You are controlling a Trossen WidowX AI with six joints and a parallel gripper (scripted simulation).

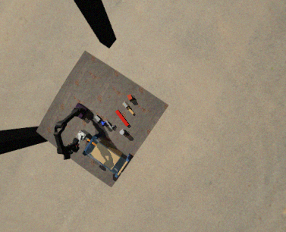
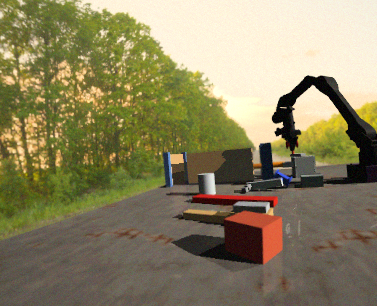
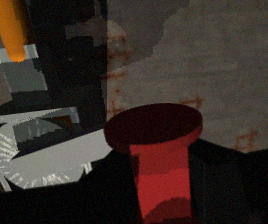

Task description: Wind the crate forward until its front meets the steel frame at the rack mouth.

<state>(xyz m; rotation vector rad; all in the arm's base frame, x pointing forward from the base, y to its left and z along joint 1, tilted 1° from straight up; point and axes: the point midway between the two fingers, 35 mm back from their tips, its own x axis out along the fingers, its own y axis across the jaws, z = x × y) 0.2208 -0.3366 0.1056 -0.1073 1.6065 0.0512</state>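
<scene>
The winch handle with red grip lies 4 cm to the left of my gripper tip, 1 cm below it and 1 cm behind it. From my gripper tip the other things lie so: dark block 36 cm to the left, 10 cm below, 1 cm behind; then red knob 2 cm above; then winch 9 cm to the left, 8 cm below, 4 cm behind.
</scene>
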